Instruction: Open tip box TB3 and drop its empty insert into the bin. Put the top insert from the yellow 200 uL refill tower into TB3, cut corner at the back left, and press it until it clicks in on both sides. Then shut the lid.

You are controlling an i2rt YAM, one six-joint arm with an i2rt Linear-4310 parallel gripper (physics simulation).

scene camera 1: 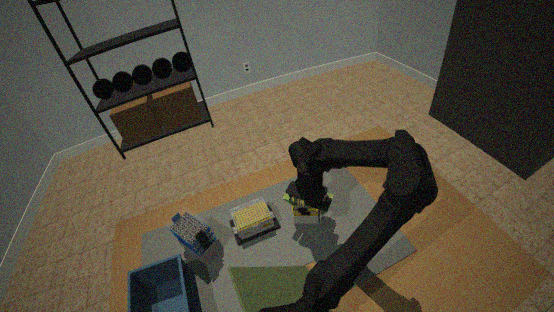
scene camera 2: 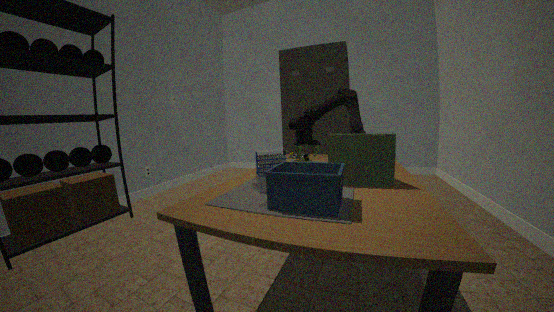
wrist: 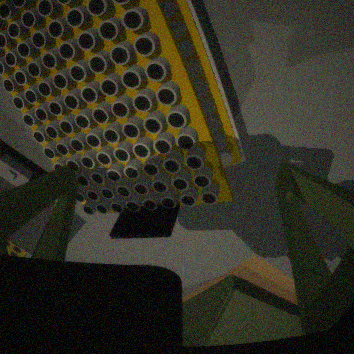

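My gripper (scene camera 1: 308,200) (scene camera 2: 306,149) (wrist: 176,174) is open, its green fingers far apart. It hangs over a yellow plate (scene camera 1: 305,212) (wrist: 192,112) filled with rows of grey tips, at the right of the mat. The wrist view shows this plate's near corner between the fingers, shadowed, with no finger seen gripping it. Left of it in scene camera 1 is a pale box with a yellow grid top (scene camera 1: 254,215) on a dark base. Farther left stands a blue rack with a grey grid (scene camera 1: 190,230) (scene camera 2: 270,161). Labels, including TB3, are unreadable. The bin (scene camera 1: 183,282) (scene camera 2: 305,192) is blue.
A green panel (scene camera 1: 270,285) (scene camera 2: 365,160) stands near the arm's base. A grey mat (scene camera 1: 285,252) (scene camera 2: 240,200) lies on the wooden table (scene camera 1: 460,235) (scene camera 2: 400,225). A black shelf rack (scene camera 1: 130,38) (scene camera 2: 114,90) and a dark cabinet (scene camera 1: 490,90) (scene camera 2: 300,90) stand beyond.
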